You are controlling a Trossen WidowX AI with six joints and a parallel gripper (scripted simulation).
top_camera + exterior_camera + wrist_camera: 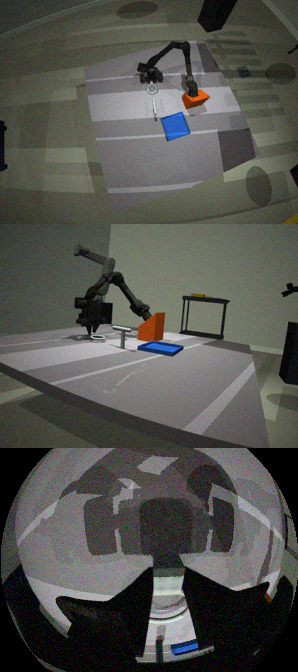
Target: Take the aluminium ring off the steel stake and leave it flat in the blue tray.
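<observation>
The blue tray is 430 mm to the left of my gripper tip, 40 mm behind it and 20 mm below it. Round my gripper tip: aluminium ring 50 mm to the left, 10 mm ahead.
</observation>
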